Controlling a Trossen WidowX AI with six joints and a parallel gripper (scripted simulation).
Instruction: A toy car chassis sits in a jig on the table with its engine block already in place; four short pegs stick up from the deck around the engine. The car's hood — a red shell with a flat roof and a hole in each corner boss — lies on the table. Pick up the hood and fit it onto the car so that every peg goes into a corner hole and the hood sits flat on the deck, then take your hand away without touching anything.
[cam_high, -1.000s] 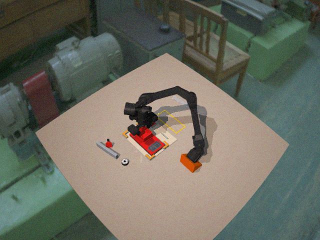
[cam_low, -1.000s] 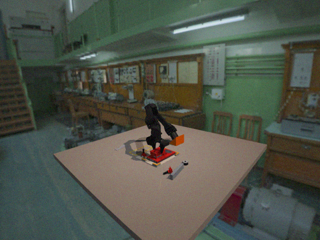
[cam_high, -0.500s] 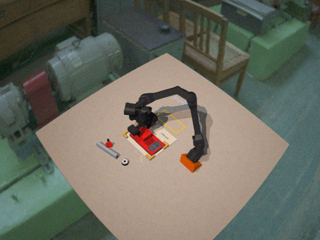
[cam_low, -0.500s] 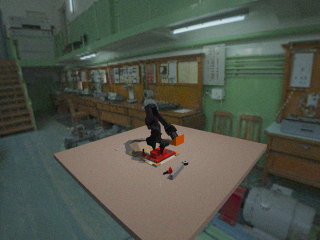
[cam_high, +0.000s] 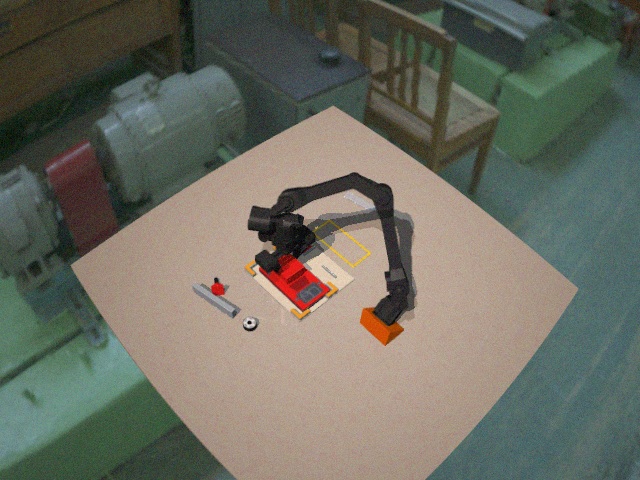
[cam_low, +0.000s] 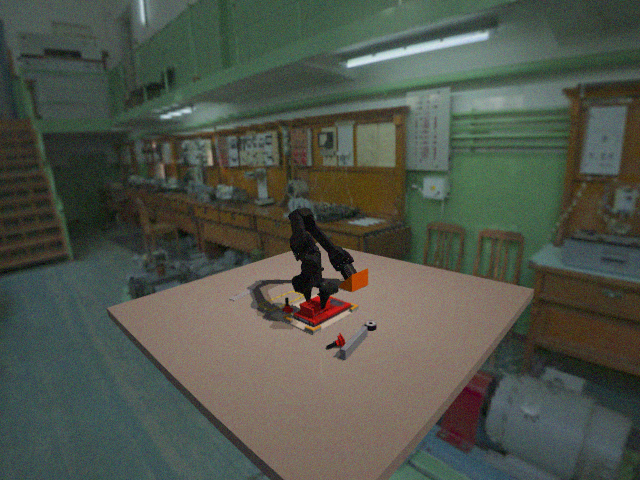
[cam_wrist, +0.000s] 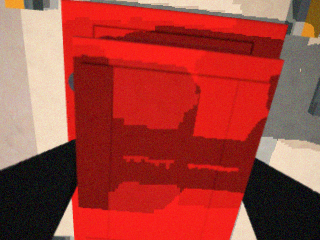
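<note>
My gripper tip is 20 mm above the grey engine block. From my gripper tip the other things lie so: red hood 10 mm above; then beige jig 20 mm behind, 20 mm to the right, 40 mm below; then small round wheel 60 mm behind, 200 mm to the left, 40 mm below.
</note>
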